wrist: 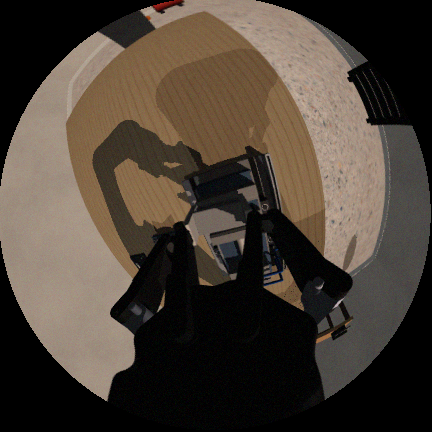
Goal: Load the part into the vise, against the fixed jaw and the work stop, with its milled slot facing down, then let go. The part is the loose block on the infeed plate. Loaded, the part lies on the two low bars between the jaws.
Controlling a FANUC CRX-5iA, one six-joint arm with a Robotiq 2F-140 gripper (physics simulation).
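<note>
My gripper is shut on the part, a light grey block that spans the space between the two fingertips. The vise, a dark and grey metal fixture, shows beyond and around the part near the middle of the wrist view. The part overlaps the vise in this view and hides some of its inside. Its height above the two low bars, any contact with the fixed jaw or work stop, and the side its milled slot faces cannot be told. The infeed plate cannot be made out.
The vise stands over a wood-grained table top crossed by dark shadows. Blue outlined structure shows beside the right finger. A black slatted object is at the upper right, and a red object is at the top edge.
</note>
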